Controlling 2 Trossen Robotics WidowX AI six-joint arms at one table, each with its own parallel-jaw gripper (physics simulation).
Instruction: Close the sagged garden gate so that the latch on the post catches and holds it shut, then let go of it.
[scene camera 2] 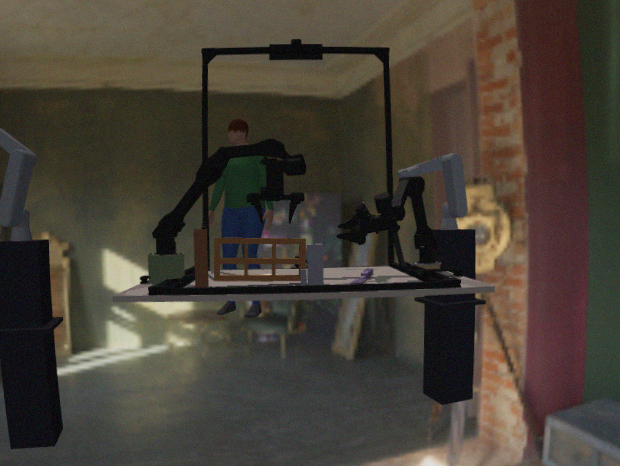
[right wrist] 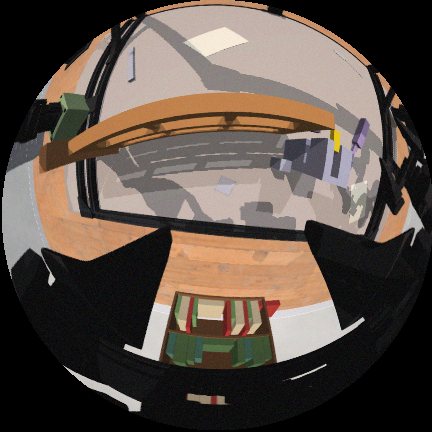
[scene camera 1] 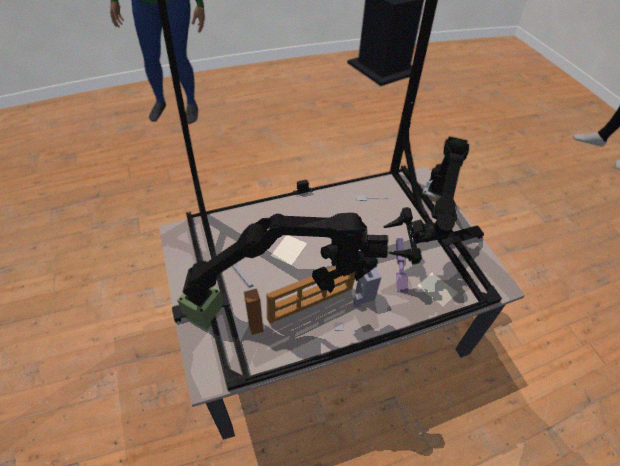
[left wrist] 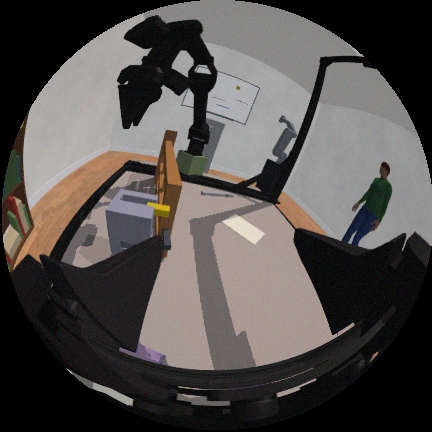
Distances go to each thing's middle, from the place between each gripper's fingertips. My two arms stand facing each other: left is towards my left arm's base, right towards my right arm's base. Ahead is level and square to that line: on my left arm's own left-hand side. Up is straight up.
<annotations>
Now: the grey latch post (scene camera 2: 314, 252) 6 cm ahead of my left hand, 12 cm to the right of it and 11 cm below it. Also, from my left hand: wooden gate (scene camera 2: 301, 261) 1 cm behind, 27 cm to the right, 9 cm below; then brown hinge post (scene camera 2: 200, 235) 4 cm behind, 49 cm to the right, 8 cm below.
Now: the wooden gate 120 mm below my right hand, 90 mm behind it and 20 mm to the right of it. Also, from my right hand: grey latch post (140 mm below, 130 mm to the left, 30 mm behind); brown hinge post (240 mm to the right, 120 mm behind, 110 mm below).
</annotations>
